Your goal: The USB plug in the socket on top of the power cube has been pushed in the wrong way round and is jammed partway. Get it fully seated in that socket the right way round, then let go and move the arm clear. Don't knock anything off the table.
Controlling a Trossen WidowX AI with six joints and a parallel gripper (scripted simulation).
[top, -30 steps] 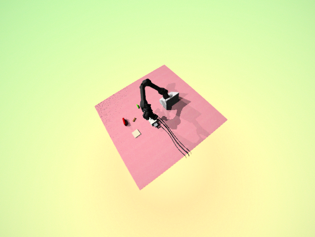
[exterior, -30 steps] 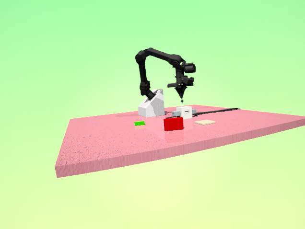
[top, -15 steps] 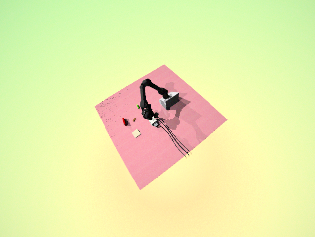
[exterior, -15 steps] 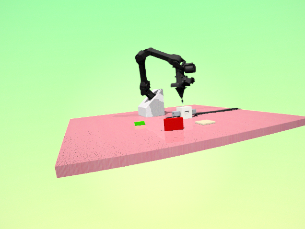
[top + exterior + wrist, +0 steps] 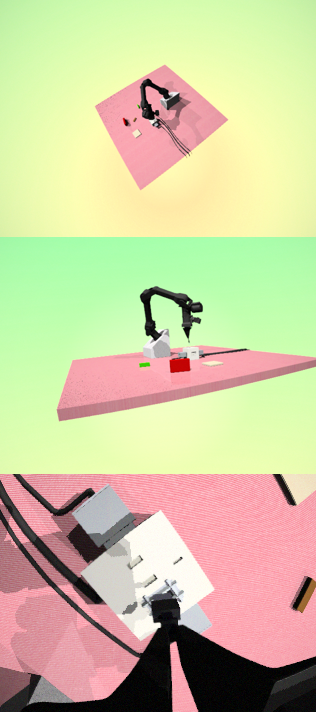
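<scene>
The dark USB plug is 2 cm below my gripper tip. Round my gripper tip: USB socket 1 cm to the right, 7 cm below; small brown block 19 cm ahead, 15 cm to the right, 13 cm below; flat beige tile 25 cm ahead, 3 cm to the left, 13 cm below.
</scene>
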